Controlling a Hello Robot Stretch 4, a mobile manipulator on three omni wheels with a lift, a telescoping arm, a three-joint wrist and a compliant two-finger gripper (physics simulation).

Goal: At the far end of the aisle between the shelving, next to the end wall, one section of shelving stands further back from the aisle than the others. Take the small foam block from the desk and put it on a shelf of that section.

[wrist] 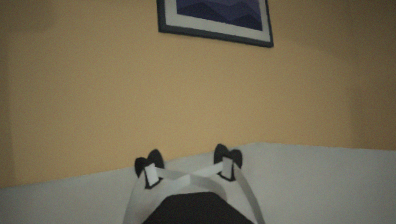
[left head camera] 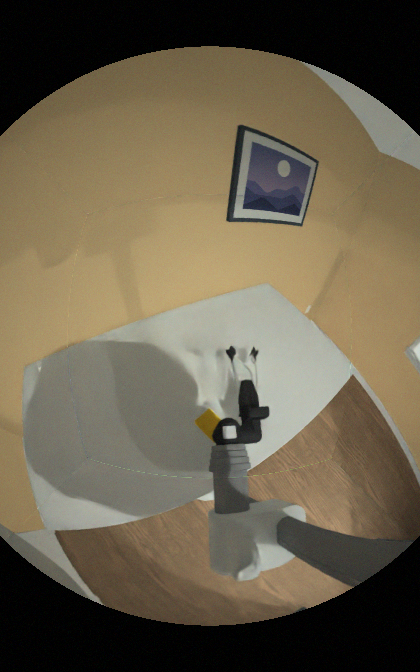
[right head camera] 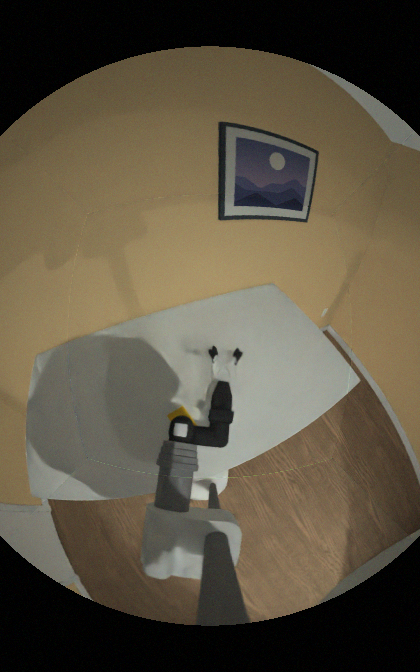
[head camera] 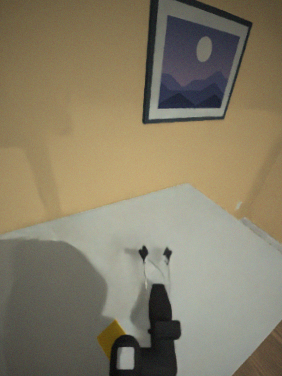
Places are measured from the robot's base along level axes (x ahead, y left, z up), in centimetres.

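Pixels of known places: gripper, fingertip midpoint: (wrist: 188, 159) (head camera: 155, 246).
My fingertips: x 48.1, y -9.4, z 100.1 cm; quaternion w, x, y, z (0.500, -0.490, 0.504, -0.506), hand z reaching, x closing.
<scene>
Behind a point stands the place of what it marks.
The yellow foam block (head camera: 111, 336) @(z 96.8, x 22.6, y 3.8 cm) (left head camera: 207, 424) (right head camera: 180, 414) lies on the white desk (head camera: 220, 280) @(z 92.3, x 39.5, y -33.7 cm) (left head camera: 300, 370) (right head camera: 300, 360) (wrist: 320, 185) @(z 92.3, x 53.3, y -30.0 cm), partly hidden behind the wrist. My gripper (head camera: 156, 252) @(z 100.2, x 48.1, y -9.4 cm) (left head camera: 242, 352) (right head camera: 225, 354) (wrist: 188, 159) @(z 100.2, x 48.1, y -9.4 cm) is open, with nothing between its fingertips. It is over the desk, beyond the block toward the wall and a little to its right in the head view. The block does not show in the wrist view. The shelving does not show in these views.
A framed picture (head camera: 197, 65) @(z 157.7, x 99.8, y -26.8 cm) (left head camera: 273, 177) (right head camera: 268, 172) (wrist: 217, 22) @(z 139.3, x 98.9, y -25.1 cm) hangs on the tan wall behind the desk. A side wall stands to the right. Brown wooden floor (left head camera: 310, 450) (right head camera: 300, 480) lies along the desk's near edge.
</scene>
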